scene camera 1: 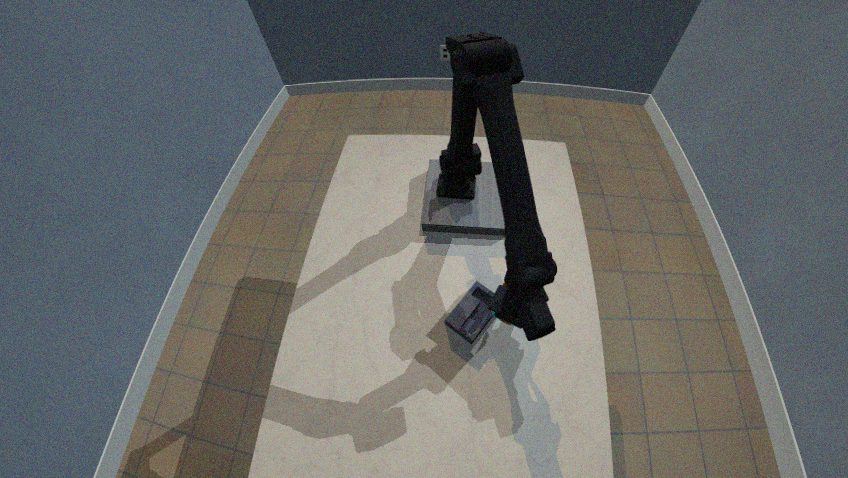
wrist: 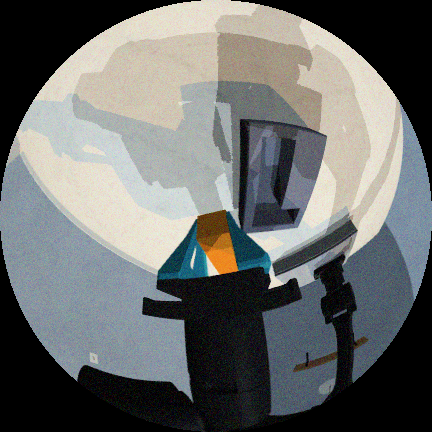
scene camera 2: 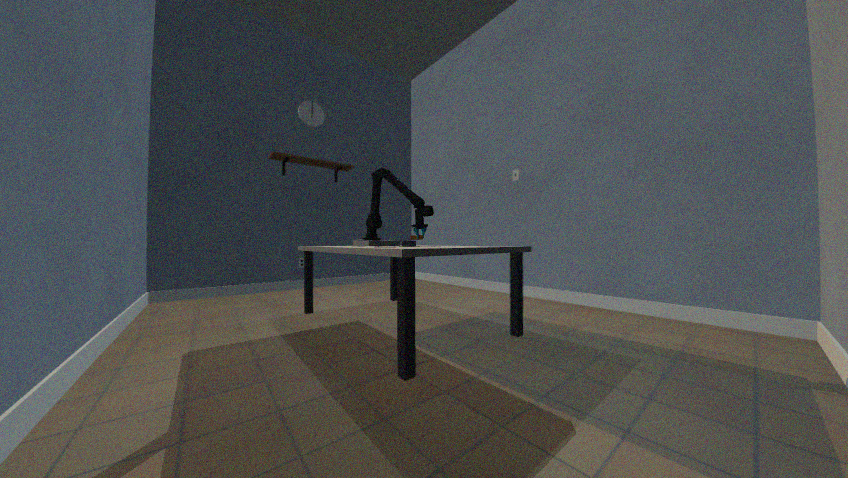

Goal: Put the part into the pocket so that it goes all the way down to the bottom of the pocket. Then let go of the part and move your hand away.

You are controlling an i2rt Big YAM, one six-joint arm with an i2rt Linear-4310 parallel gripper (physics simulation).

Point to an orange part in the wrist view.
At 212, 233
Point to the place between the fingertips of the gripper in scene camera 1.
506, 319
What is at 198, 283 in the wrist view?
The gripper.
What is the gripper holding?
An orange part.
